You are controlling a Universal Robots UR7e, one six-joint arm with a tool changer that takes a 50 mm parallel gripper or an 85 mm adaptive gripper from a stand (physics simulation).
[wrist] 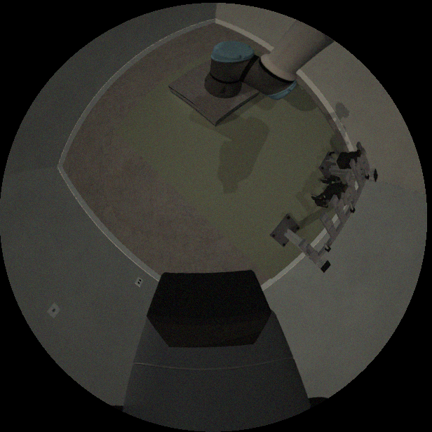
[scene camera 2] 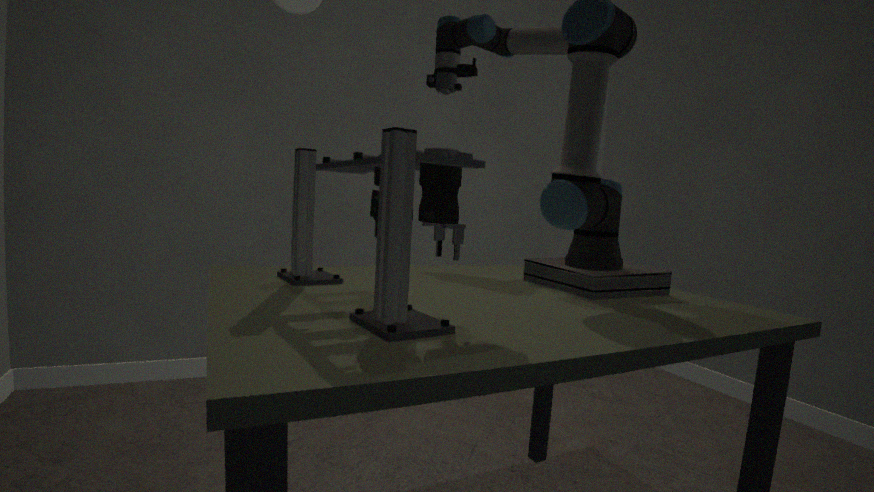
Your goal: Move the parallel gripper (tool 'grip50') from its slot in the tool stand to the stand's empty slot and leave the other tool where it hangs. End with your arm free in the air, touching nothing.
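Pixels of known places: end effector, tool point: (scene camera 2: 445, 90); arm's base, origin of the base link: (scene camera 2: 593, 266).
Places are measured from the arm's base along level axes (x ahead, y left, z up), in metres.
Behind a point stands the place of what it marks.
The parallel gripper (scene camera 2: 440, 192) (wrist: 346, 160) hangs upright in the stand's end slot by the near post in the scene view, its two fingers pointing down and apart. The other tool (wrist: 330, 194) hangs in the middle slot; in the scene view the near post mostly hides it. The stand (scene camera 2: 394, 226) {x 0.673, y 0.253, z 0.104 m} (wrist: 300, 242) has its empty slot at the other end, by the far post in the scene view. My arm's end, the bare tool changer (scene camera 2: 447, 85), carries no gripper and is in the air above the stand's height, touching nothing. It shows as a dark block (wrist: 210, 310) in the wrist view.
The robot base (scene camera 2: 593, 250) {x 0.044, y 0.040, z 0.047 m} (wrist: 222, 85) stands on a grey plinth (scene camera 2: 629, 284) {x -0.004, y 0.125, z -0.028 m} (wrist: 190, 97) at the table's other side from the stand. The two stand posts rise from bolted foot plates (scene camera 2: 422, 323) {x 0.620, y 0.261, z -0.050 m} (wrist: 280, 229). The light is dim and shadows lie on the table (scene camera 2: 489, 342) {x 0.547, y 0.347, z -0.062 m} (wrist: 185, 150).
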